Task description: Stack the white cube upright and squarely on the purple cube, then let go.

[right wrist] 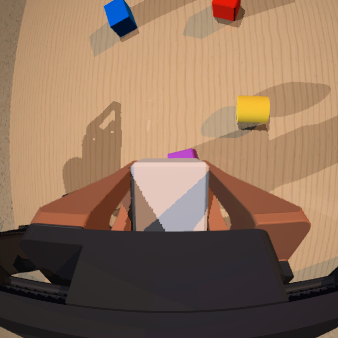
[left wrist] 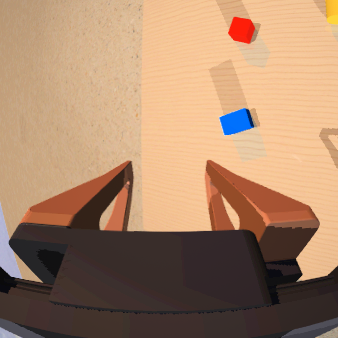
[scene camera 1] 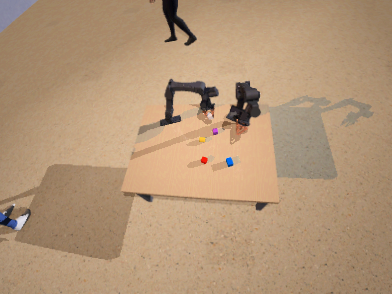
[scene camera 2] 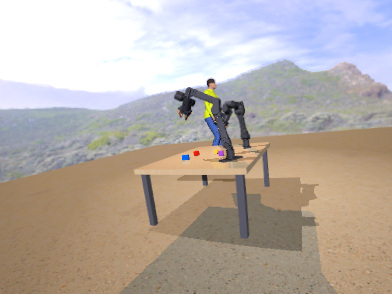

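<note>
The purple cube (scene camera 1: 215,131) (scene camera 2: 221,153) (right wrist: 183,153) lies on the table; in the right wrist view its lower part is hidden behind the white cube. The white cube (scene camera 1: 209,116) (right wrist: 170,195) is held between the fingers of my right gripper (scene camera 1: 209,115) (right wrist: 169,168), raised above the table. In scene camera 1 it shows above and slightly left of the purple cube. My left gripper (scene camera 1: 242,129) (scene camera 2: 184,117) (left wrist: 168,168) is open and empty, high above the table, to the right of the purple cube in scene camera 1.
A yellow cylinder (scene camera 1: 202,140) (right wrist: 253,109) lies near the purple cube. A red cube (scene camera 1: 204,160) (scene camera 2: 196,153) (left wrist: 241,30) (right wrist: 226,9) and a blue block (scene camera 1: 229,162) (scene camera 2: 185,157) (left wrist: 237,121) (right wrist: 120,17) lie farther down the table (scene camera 1: 165,180) in scene camera 1.
</note>
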